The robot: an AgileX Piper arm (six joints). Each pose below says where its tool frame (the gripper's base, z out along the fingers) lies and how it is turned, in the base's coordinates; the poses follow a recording.
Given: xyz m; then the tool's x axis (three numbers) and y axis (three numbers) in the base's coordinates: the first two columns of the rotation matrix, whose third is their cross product.
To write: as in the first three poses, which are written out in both.
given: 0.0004, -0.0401, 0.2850, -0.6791, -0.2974, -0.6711, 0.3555, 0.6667, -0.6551
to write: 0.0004, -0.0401, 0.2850; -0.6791, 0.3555, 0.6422; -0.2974, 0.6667, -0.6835; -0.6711, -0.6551, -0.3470
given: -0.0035, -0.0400, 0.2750, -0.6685, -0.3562, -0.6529, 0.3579, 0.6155, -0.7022
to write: -0.0035, -0.0400, 0.2750; -0.6685, 0.3579, 0.6520; -0.3562, 0.6155, -0.7031; -0.6529, -0.7022, -0.2840
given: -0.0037, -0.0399, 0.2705, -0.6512, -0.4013, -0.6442, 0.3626, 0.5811, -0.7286
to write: -0.0037, -0.0399, 0.2705; -0.6512, 0.3626, 0.6667; -0.4013, 0.5811, -0.7081; -0.6442, -0.7286, -0.2329
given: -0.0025, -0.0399, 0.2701, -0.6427, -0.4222, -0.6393, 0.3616, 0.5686, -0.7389
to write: -0.0025, -0.0399, 0.2701; -0.6427, 0.3616, 0.6755; -0.4222, 0.5686, -0.7061; -0.6393, -0.7389, -0.2128
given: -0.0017, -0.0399, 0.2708, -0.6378, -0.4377, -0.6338, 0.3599, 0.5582, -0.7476
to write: -0.0017, -0.0399, 0.2708; -0.6378, 0.3599, 0.6810; -0.4377, 0.5582, -0.7049; -0.6338, -0.7476, -0.1985
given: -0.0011, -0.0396, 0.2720, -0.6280, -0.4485, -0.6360, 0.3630, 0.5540, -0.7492
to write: -0.0011, -0.0396, 0.2720; -0.6280, 0.3630, 0.6884; -0.4485, 0.5540, -0.7014; -0.6360, -0.7492, -0.1851
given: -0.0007, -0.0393, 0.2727, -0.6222, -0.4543, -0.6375, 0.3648, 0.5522, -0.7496
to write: -0.0007, -0.0393, 0.2727; -0.6222, 0.3648, 0.6926; -0.4543, 0.5522, -0.6990; -0.6375, -0.7496, -0.1779
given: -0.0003, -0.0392, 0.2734, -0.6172, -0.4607, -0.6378, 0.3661, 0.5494, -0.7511
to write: -0.0003, -0.0392, 0.2734; -0.6172, 0.3661, 0.6964; -0.4607, 0.5494, -0.6971; -0.6378, -0.7511, -0.1704
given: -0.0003, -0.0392, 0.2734, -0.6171, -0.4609, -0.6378, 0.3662, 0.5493, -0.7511
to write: -0.0003, -0.0392, 0.2734; -0.6171, 0.3662, 0.6965; -0.4609, 0.5493, -0.6971; -0.6378, -0.7511, -0.1702
